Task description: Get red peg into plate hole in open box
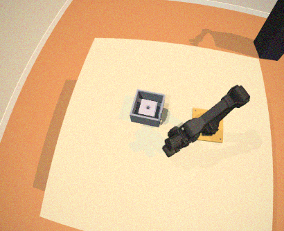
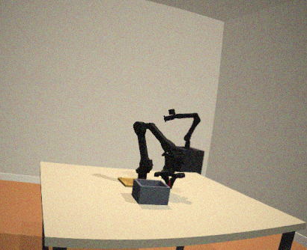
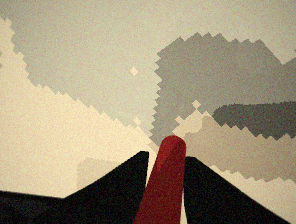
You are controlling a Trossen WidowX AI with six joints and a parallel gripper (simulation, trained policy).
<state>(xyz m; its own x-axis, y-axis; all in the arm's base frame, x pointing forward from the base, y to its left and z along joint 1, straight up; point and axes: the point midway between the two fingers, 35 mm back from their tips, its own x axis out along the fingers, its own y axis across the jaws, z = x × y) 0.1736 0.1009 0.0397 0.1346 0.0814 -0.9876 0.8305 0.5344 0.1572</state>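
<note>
Right now my gripper tip is 220 mm to the left of the plate, 160 mm short of it and 30 mm below it. Round my gripper tip: red peg (20 mm above); grey box (220 mm to the right, 160 mm ahead, 10 mm above).
</note>
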